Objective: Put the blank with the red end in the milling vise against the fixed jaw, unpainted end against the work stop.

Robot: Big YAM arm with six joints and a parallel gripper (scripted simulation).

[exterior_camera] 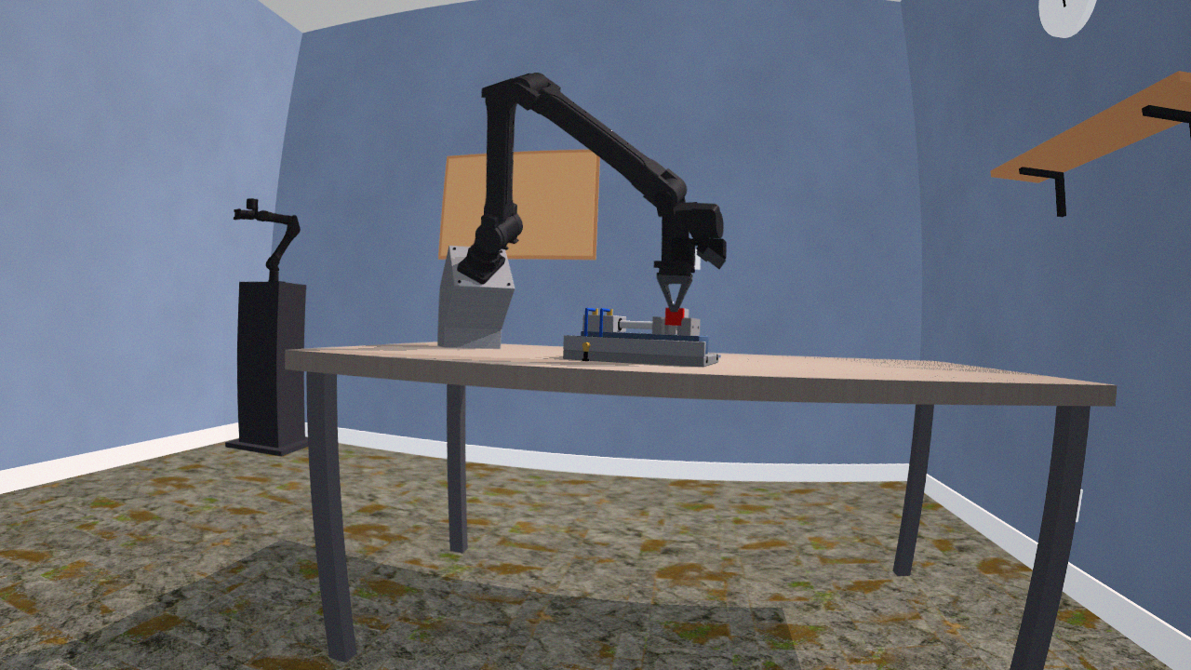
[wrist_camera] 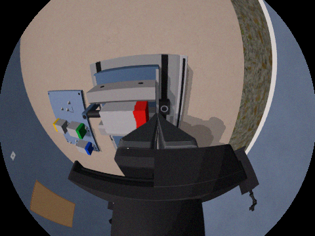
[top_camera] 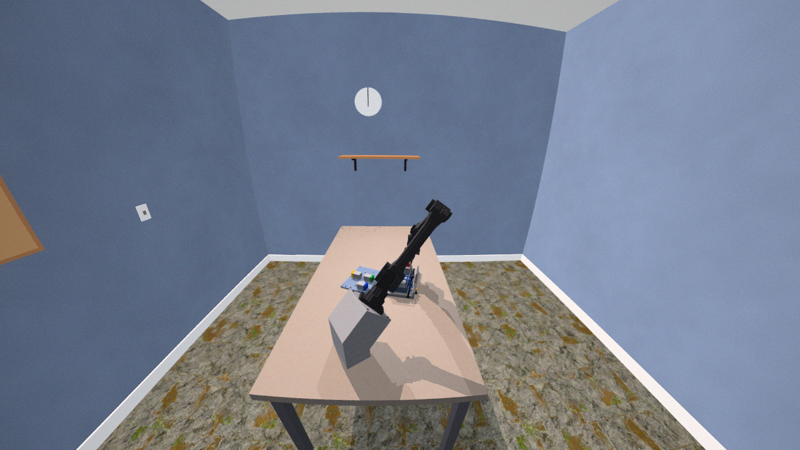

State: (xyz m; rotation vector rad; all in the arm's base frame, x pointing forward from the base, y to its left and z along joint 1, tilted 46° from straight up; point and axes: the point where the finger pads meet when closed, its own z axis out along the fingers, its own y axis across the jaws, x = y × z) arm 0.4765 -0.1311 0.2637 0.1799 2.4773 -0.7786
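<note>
The work stop lies 3 cm ahead of my hand, 10 cm to the left of it and 3 cm below it. Round my hand: green-ended blank 2 cm behind, 28 cm to the left, 9 cm below; blue plate 32 cm to the left, 11 cm below; vise 5 cm behind, 7 cm to the left, 8 cm below.
</note>
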